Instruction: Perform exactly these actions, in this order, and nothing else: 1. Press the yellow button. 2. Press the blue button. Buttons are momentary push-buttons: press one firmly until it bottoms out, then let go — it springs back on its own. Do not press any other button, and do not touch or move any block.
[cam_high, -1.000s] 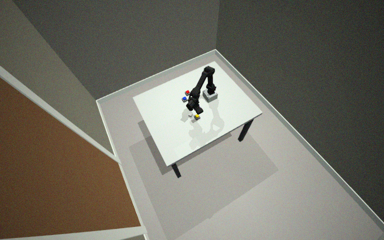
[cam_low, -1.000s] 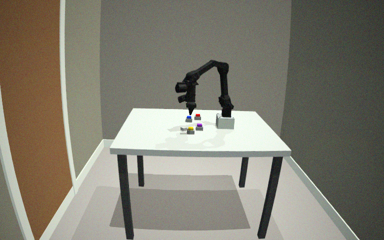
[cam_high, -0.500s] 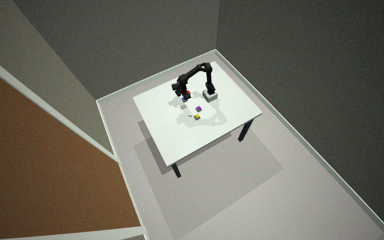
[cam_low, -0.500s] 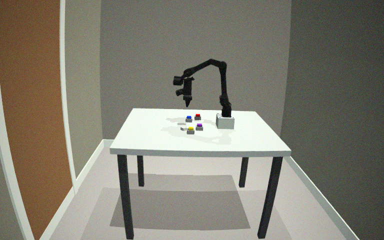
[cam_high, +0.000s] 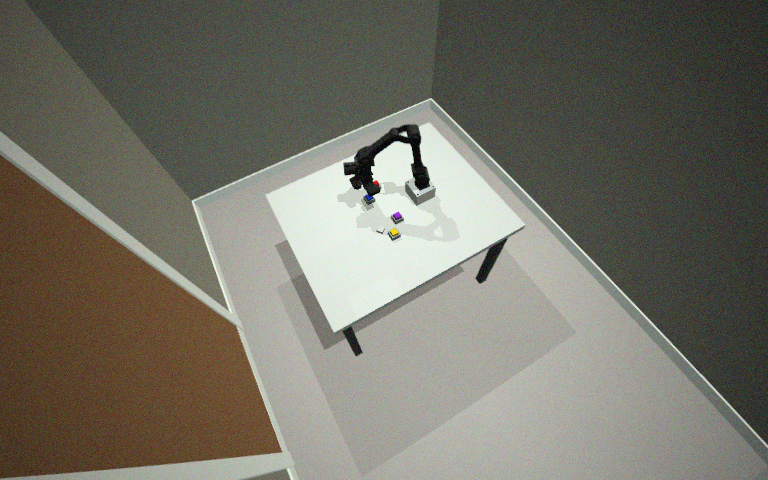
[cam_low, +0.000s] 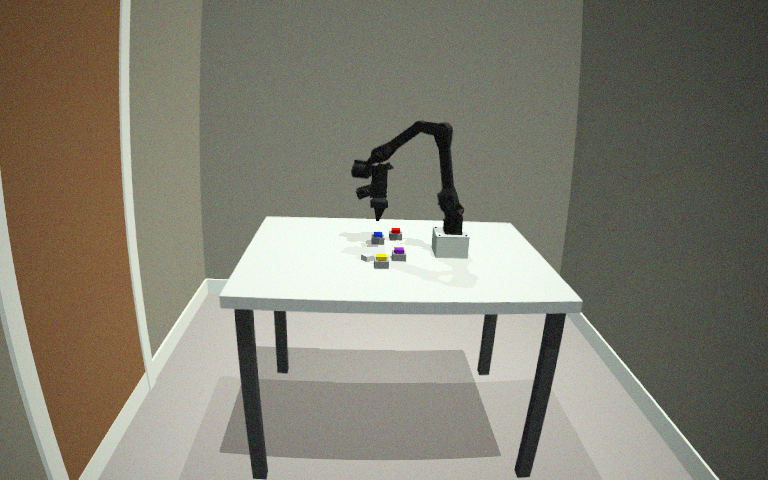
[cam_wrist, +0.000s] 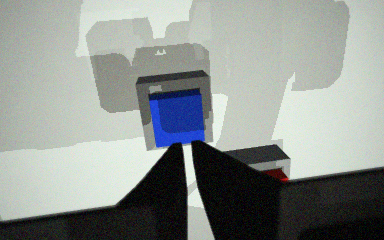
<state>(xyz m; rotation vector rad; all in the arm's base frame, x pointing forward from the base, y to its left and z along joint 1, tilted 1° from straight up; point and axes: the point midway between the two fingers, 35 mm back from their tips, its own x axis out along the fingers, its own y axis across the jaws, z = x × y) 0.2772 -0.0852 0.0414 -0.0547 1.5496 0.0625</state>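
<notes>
Right now the blue button is 5 cm below my gripper tip. Also, from my gripper tip: purple button (18 cm to the left, 9 cm behind, 5 cm below); small grey block (20 cm to the left, 8 cm below, 2 cm ahead); red button (7 cm to the right, 7 cm behind, 5 cm below).
</notes>
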